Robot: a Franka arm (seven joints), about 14 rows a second.
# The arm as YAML. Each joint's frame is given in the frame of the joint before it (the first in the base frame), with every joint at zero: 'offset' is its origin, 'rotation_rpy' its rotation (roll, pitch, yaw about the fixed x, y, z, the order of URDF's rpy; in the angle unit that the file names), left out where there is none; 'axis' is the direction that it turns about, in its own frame. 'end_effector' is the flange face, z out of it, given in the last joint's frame.
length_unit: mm
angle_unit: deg
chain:
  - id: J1
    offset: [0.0, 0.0, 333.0]
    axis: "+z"
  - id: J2
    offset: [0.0, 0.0, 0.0]
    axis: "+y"
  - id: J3
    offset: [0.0, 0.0, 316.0]
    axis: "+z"
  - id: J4
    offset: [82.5, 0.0, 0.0]
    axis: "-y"
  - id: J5
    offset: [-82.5, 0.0, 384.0]
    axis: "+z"
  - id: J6
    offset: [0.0, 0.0, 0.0]
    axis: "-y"
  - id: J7
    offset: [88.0, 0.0, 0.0]
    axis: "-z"
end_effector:
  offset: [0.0, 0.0, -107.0]
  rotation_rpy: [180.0, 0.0, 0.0]
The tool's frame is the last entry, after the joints.
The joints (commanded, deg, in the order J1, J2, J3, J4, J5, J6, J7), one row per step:
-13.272, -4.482, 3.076, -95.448, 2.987, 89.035, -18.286
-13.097, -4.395, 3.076, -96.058, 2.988, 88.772, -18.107
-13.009, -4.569, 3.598, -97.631, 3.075, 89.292, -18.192
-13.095, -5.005, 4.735, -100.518, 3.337, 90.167, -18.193
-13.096, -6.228, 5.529, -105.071, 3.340, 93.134, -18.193
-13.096, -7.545, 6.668, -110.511, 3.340, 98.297, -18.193
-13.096, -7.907, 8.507, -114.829, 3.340, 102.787, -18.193
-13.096, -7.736, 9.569, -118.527, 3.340, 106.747, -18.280
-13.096, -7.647, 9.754, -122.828, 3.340, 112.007, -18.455
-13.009, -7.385, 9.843, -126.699, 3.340, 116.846, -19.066
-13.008, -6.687, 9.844, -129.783, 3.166, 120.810, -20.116
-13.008, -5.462, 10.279, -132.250, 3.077, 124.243, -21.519
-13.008, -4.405, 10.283, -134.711, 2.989, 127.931, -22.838
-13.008, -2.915, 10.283, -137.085, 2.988, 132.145, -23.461
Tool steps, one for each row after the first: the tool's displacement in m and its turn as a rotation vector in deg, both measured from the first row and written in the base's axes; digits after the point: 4 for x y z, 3 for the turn. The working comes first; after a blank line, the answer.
Tool pose at each row, in the base's axes (x y z in m, rotation vector in deg; the steps are taken from these numbers as rounded here):
0.5201, -0.0867, 0.6207, -176.412, -12.454, 1.855
0.5199, -0.0850, 0.6145, -176.158, -12.410, 3.300
0.5198, -0.0790, 0.6039, -175.823, -13.369, 4.624
0.5181, -0.0682, 0.5855, -175.167, -14.755, 6.980
0.5135, -0.0601, 0.5632, -175.201, -15.658, 7.654
0.5099, -0.0494, 0.5371, -175.706, -17.001, 6.304
0.5090, -0.0330, 0.5107, -175.978, -19.462, 5.748
0.5075, -0.0242, 0.4842, -176.039, -20.902, 5.733
0.5040, -0.0235, 0.4558, -176.330, -21.105, 4.452
0.4995, -0.0230, 0.4293, -176.452, -22.004, 3.387
0.4952, -0.0239, 0.4046, -176.421, -23.515, 3.114
0.4918, -0.0209, 0.3800, -175.981, -26.194, 3.472
0.4873, -0.0215, 0.3578, -175.705, -28.110, 3.156
0.4829, -0.0220, 0.3340, -175.543, -28.854, 2.534

-0.0002, 0.0017, -0.0062, 0.169, 0.953, 0.006
-0.0003, 0.0077, -0.0168, 0.350, 1.813, 0.664
-0.0020, 0.0185, -0.0352, 0.719, 3.359, 1.633
-0.0066, 0.0266, -0.0575, 0.557, 3.768, 2.229
-0.0102, 0.0373, -0.0836, 0.058, 2.817, 3.050
-0.0111, 0.0537, -0.1100, -0.400, 2.370, 4.612
-0.0126, 0.0625, -0.1365, -0.610, 2.317, 5.534
-0.0161, 0.0632, -0.1649, -0.826, 1.464, 5.623
-0.0206, 0.0637, -0.1914, -0.976, 0.747, 6.173
-0.0249, 0.0628, -0.2161, -1.108, 0.534, 7.137
-0.0283, 0.0658, -0.2407, -1.045, 0.724, 8.889
-0.0328, 0.0652, -0.2629, -1.026, 0.488, 10.130
-0.0372, 0.0647, -0.2867, -0.941, 0.080, 10.608

